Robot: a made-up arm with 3 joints.
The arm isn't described. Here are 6 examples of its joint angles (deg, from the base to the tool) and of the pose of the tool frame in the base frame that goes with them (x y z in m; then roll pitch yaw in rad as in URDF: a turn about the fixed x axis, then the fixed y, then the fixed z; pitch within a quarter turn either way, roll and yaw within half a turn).
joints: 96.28 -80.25 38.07
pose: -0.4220 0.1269 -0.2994 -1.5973 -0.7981 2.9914
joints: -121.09 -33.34 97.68
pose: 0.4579 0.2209 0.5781 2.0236 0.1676 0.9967
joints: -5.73 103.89 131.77
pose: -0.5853 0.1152 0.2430 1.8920 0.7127 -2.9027
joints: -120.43 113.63 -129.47
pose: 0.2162 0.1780 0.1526 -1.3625 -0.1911 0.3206
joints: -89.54 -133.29 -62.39
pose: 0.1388 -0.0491 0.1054 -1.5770 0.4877 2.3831
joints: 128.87 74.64 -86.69
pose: -0.0375 0.1193 0.1475 1.7727 0.5934 -2.8170
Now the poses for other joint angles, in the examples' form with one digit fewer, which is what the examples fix.
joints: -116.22 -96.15 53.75
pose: 0.589 0.013 0.379 1.469 1.086 -0.186
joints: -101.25 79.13 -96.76
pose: 0.073 0.108 0.120 -1.608 0.075 -0.189
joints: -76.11 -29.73 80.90
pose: 0.058 0.307 0.751 1.361 0.036 1.031
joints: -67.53 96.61 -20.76
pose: -0.331 0.072 0.087 -1.635 0.818 0.060
